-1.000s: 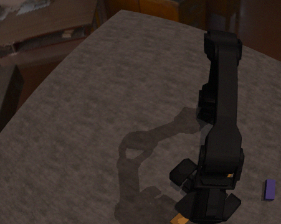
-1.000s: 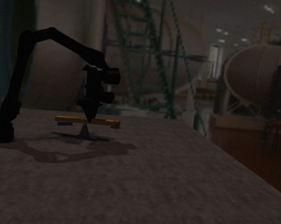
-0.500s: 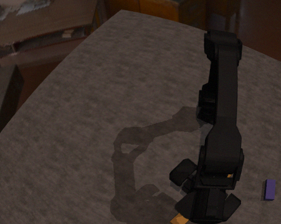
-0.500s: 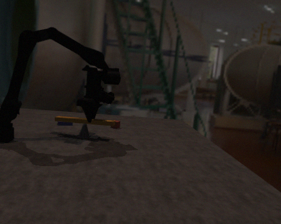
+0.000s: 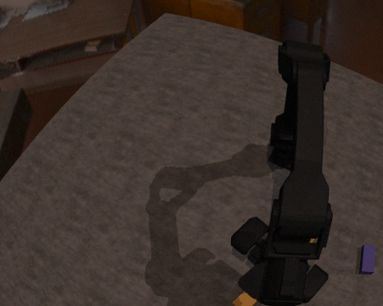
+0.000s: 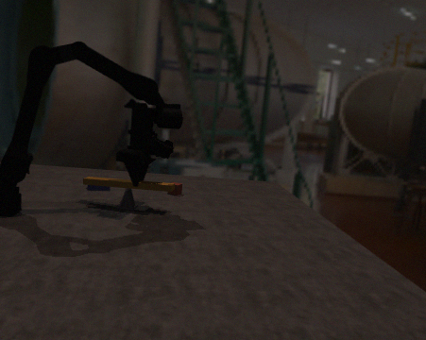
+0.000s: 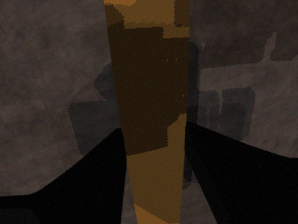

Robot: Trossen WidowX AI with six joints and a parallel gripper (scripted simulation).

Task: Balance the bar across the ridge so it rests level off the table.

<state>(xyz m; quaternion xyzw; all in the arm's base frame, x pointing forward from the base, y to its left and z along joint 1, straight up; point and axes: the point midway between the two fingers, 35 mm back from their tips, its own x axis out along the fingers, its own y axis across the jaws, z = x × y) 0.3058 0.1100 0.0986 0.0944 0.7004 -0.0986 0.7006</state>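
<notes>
The orange bar lies 3 cm behind my gripper tip and 1 cm to the left of it. Also, from my gripper tip: small purple block: 20 cm to the left, 13 cm behind, 6 cm below; small red block: 20 cm to the left, 11 cm ahead, 5 cm below.
</notes>
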